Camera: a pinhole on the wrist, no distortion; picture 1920 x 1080 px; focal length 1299.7 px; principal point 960.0 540.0 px. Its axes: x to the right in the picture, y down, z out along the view. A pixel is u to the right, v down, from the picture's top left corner.
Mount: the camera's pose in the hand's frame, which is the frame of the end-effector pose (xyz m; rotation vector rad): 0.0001 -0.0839 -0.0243 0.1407 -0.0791 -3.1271
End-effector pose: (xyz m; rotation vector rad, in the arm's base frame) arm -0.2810 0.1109 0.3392 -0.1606 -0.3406 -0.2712
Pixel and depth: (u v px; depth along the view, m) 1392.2 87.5 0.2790
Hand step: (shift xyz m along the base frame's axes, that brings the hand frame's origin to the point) -0.1734 0.1004 0.1791
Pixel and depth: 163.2 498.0 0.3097
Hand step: 0.0379 -0.0310 0.3419
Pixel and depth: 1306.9 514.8 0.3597
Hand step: -0.2331 0.0378 0.2638
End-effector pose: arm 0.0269 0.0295 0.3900 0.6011 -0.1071 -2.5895
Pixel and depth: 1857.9 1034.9 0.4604
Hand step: -0.0016 0.3661 0.4715
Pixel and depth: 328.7 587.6 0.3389
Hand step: -0.2813 -0.0043 0.2288
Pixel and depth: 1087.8 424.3 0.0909
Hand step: -0.0456 0.0690 0.0525
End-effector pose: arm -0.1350 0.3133 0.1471 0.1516 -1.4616 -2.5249
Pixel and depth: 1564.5 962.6 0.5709
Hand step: 0.1667 0.6391 0.0469
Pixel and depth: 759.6 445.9 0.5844
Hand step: -0.1488 0.4711 0.2725
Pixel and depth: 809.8 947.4 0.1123
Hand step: -0.0366 0.1299 -0.0528
